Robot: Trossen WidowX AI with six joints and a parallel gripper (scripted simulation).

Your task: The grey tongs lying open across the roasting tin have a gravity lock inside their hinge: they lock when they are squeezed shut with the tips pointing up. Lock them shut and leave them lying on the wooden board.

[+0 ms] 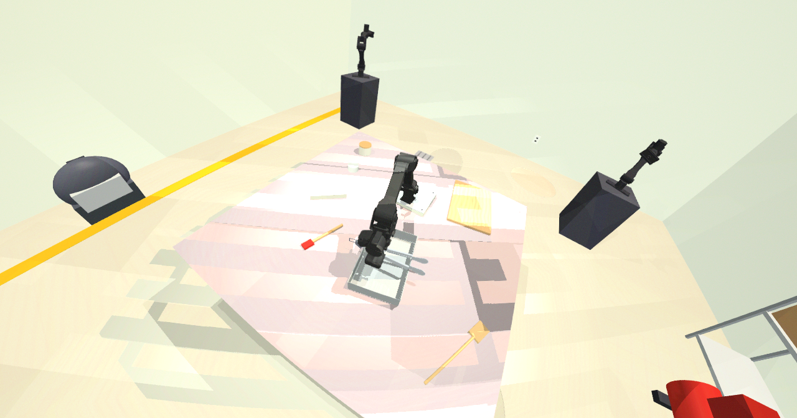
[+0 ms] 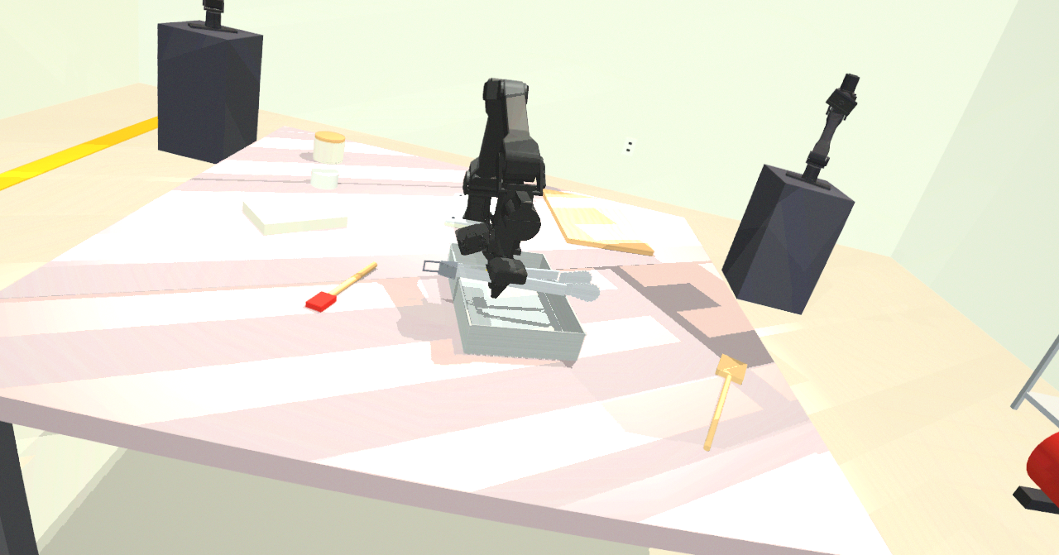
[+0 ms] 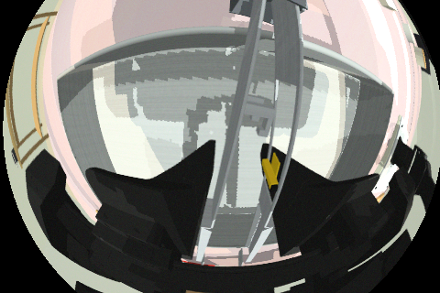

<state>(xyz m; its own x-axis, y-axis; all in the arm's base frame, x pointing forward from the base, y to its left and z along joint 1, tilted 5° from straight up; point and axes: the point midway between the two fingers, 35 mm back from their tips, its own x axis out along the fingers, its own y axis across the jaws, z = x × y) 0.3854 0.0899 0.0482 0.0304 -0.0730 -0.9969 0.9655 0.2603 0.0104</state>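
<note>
Now: the grey roasting tin 30 mm to the left of my gripper tip. From my gripper tip the other things lie so: pale block: 170 mm behind, 450 mm to the right, 20 mm below; then red spatula: 80 mm ahead, 260 mm to the right, 20 mm below; then wooden board: 610 mm behind, 220 mm to the left, 20 mm below.
</note>
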